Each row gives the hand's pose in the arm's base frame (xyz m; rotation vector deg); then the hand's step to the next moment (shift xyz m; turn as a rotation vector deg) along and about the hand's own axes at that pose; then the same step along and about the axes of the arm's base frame.
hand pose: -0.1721 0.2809 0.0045 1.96 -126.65 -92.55
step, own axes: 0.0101 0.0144 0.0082 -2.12 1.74 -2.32
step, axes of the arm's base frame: -0.0089 0.0097 0.0142 3.09 -1.00 1.54
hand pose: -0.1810 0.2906 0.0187 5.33 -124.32 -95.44
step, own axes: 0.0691 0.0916 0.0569 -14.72 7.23 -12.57
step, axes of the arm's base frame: -0.0662 0.0581 0.0930 19.28 -5.11 5.40
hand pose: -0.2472 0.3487 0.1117 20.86 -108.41 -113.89
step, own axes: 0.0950 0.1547 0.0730 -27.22 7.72 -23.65
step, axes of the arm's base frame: -0.1031 0.0198 0.1651 35.32 -9.65 4.34
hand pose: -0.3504 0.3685 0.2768 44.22 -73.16 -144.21
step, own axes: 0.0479 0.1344 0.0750 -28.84 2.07 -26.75
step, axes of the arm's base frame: -0.0867 -0.0490 0.1268 38.61 -7.71 -1.10
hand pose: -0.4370 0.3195 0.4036 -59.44 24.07 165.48
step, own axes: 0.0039 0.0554 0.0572 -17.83 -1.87 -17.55
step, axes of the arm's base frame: -0.0457 -0.0382 0.0530 24.91 -2.01 -2.18
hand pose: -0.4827 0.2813 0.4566 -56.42 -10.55 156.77
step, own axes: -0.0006 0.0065 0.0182 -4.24 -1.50 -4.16
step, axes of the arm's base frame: -0.0123 -0.0072 0.0131 6.09 0.54 -0.30
